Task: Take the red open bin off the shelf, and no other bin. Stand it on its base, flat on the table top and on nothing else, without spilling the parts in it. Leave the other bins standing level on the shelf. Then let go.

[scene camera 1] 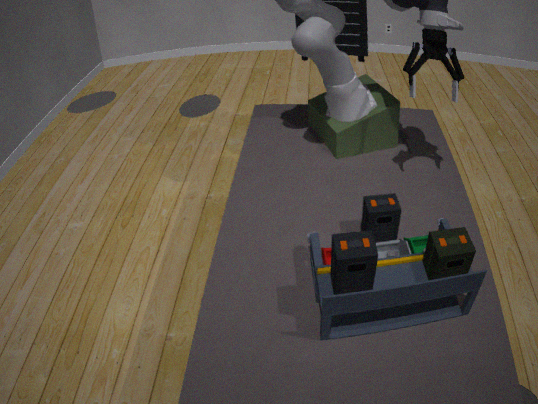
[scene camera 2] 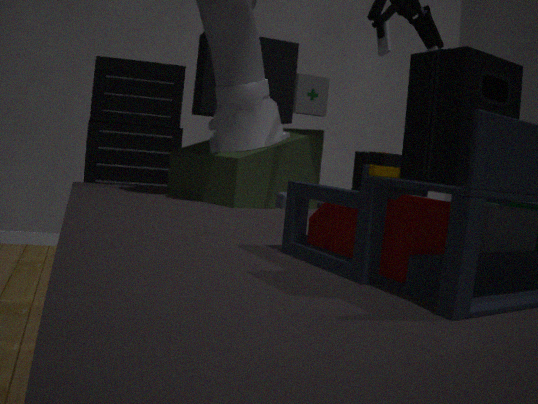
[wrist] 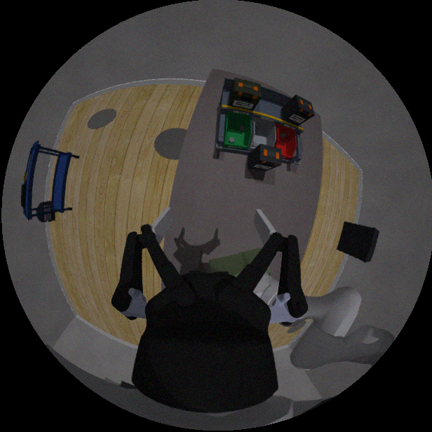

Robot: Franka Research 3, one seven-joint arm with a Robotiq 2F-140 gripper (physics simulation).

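Observation:
The red open bin (scene camera 1: 327, 256) (scene camera 2: 416, 225) (wrist: 286, 142) sits on the lower front level of the grey-blue shelf (scene camera 1: 400, 297) (scene camera 2: 366, 235) (wrist: 218, 131), at one end, with small parts inside in the wrist view. A grey bin (scene camera 1: 392, 250) (wrist: 263, 134) stands beside it, and a green bin (scene camera 1: 417, 244) (wrist: 237, 131) at the other end. My gripper (scene camera 1: 433, 90) (wrist: 212, 215) is open and empty, high above the table and well away from the shelf. In scene camera 2 part of the gripper shows at the top. Dark cases partly hide the bins in scene camera 1.
Two dark cases (scene camera 1: 354, 262) (scene camera 1: 449, 254) stand on the shelf's upper level. A third dark case (scene camera 1: 381, 217) (wrist: 265, 158) stands on the table in front of the grey bin and close to the red one. A yellow bar (scene camera 1: 400, 261) (wrist: 260, 115) runs behind the bins.

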